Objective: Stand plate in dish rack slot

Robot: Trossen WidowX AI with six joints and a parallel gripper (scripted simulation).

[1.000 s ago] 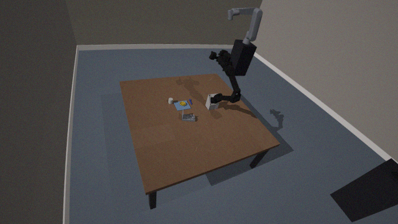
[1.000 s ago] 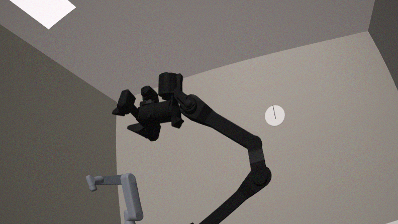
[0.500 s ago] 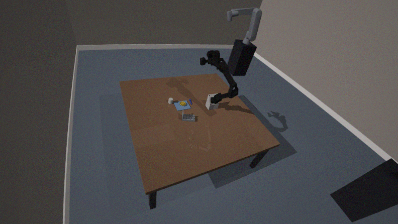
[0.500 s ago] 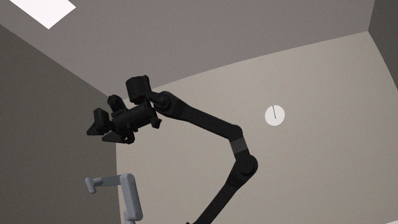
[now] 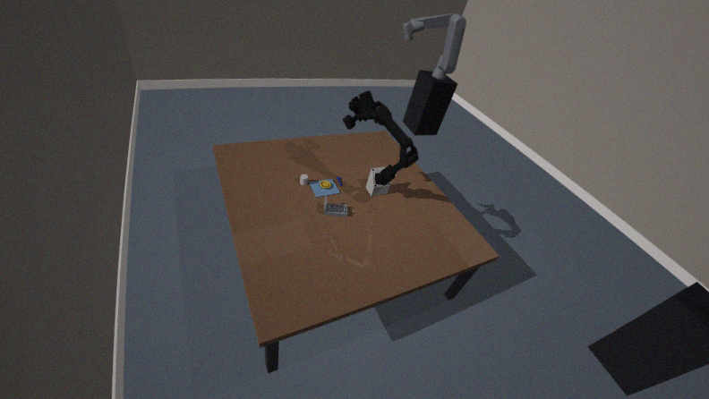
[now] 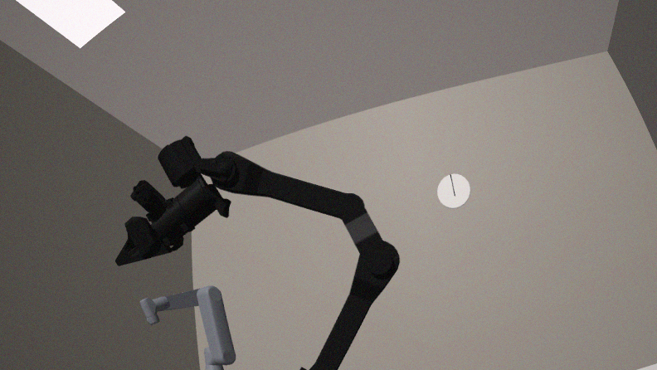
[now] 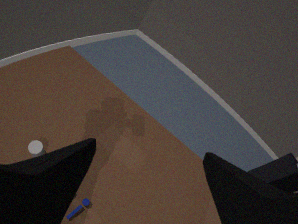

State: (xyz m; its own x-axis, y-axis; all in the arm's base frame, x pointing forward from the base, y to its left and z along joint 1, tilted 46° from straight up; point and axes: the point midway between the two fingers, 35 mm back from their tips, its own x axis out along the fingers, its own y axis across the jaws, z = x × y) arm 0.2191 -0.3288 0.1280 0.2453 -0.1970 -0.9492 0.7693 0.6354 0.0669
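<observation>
My gripper tip is 9 cm short of the yellow plate, 8 cm to the right of it and 41 cm above it. The rest, counted from my gripper tip: blue mat (10 cm ahead, 9 cm to the left, 42 cm below); then white cup (21 cm ahead, 3 cm to the left, 40 cm below); then blue spoon (1 cm behind, 4 cm to the left, 42 cm below).
</observation>
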